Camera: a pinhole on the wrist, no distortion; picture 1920 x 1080 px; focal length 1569.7 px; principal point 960.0 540.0 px. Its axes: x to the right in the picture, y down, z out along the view. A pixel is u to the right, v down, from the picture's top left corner.
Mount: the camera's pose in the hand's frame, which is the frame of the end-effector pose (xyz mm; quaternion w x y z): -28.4 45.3 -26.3 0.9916 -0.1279 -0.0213 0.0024
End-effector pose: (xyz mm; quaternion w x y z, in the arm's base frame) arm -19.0 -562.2 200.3 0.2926 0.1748 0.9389 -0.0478
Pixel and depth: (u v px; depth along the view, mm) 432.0 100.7 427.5
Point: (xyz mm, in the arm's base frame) 359.3 -664.3 -30.3
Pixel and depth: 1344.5 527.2 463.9
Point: 215.9 -474.9 -187.1
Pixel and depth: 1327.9 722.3 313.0
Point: 157.9 -454.6 -38.1
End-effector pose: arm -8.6 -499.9 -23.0 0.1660 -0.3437 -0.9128 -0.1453
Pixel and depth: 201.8 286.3 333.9
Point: 125.7 -448.0 -367.5
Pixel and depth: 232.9 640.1 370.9
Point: 188.0 -388.2 -373.7
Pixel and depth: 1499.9 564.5 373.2
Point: -37.5 -217.1 -272.3
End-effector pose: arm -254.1 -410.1 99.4 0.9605 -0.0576 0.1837 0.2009
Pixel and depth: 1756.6 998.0 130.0
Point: -243.5 -275.9 168.7
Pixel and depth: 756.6 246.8 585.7
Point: -213.7 -273.6 667.3
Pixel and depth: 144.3 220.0 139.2
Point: -329.2 -380.4 241.7
